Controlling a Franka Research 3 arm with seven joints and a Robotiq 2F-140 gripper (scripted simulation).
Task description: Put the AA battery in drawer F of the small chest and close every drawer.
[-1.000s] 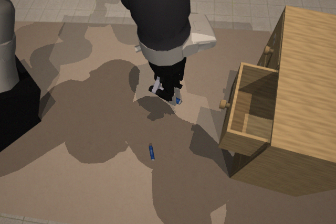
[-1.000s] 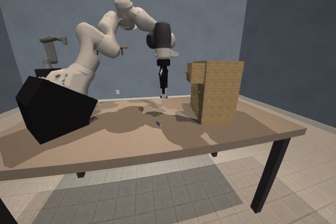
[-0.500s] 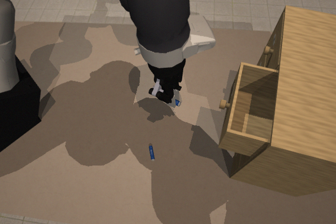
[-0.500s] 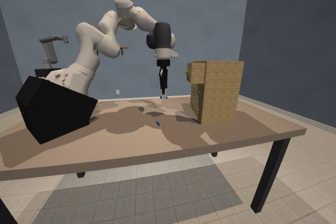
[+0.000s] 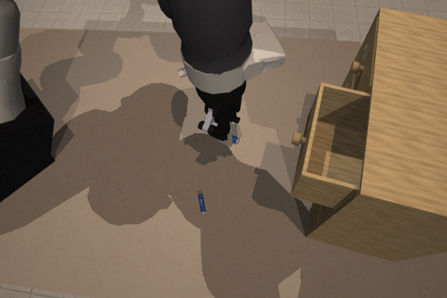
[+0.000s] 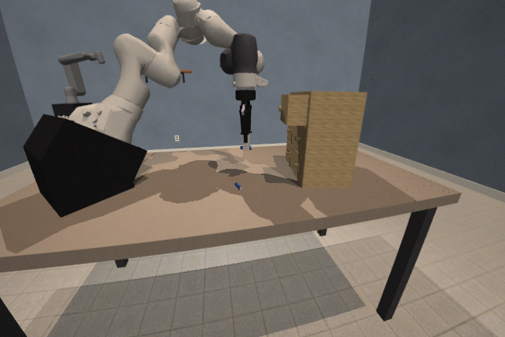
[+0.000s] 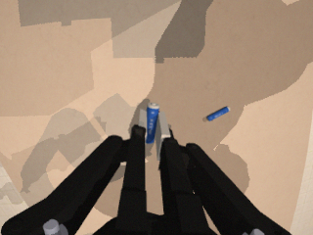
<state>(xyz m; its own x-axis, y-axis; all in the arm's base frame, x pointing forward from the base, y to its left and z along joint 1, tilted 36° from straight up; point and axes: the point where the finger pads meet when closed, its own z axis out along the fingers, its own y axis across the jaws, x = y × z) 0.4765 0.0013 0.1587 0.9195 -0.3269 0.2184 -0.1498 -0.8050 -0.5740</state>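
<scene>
The drawer lies 220 mm ahead of my hand, 50 mm to the right of it and 110 mm above it.
</scene>
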